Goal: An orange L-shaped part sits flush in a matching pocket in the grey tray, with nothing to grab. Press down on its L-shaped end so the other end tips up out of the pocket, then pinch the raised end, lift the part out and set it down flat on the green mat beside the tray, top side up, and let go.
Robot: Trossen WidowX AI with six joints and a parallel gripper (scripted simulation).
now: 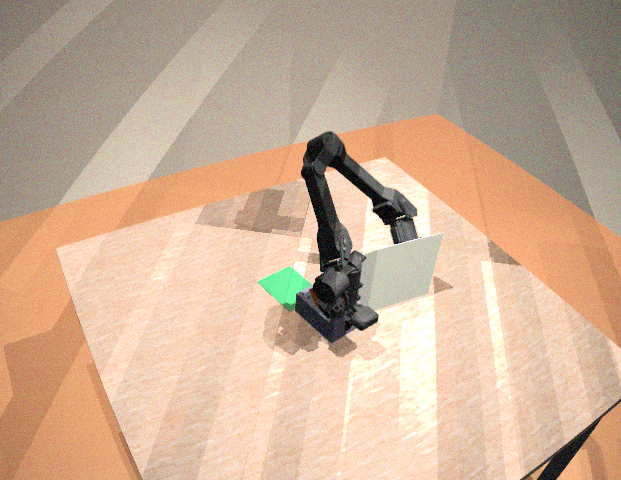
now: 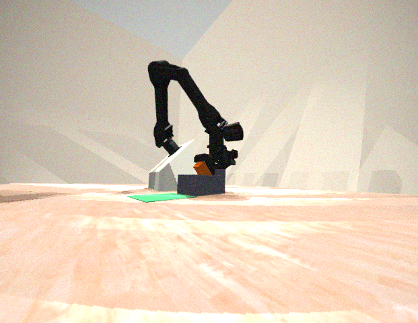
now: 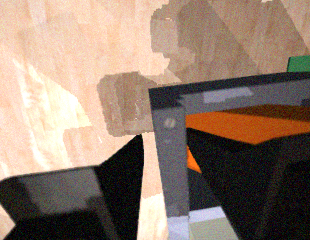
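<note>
The orange L-shaped part is 50 mm to the right of my gripper tip and 10 mm above it. From my gripper tip the other things lie so: green mat: 220 mm to the right, 50 mm below, 30 mm ahead.
</note>
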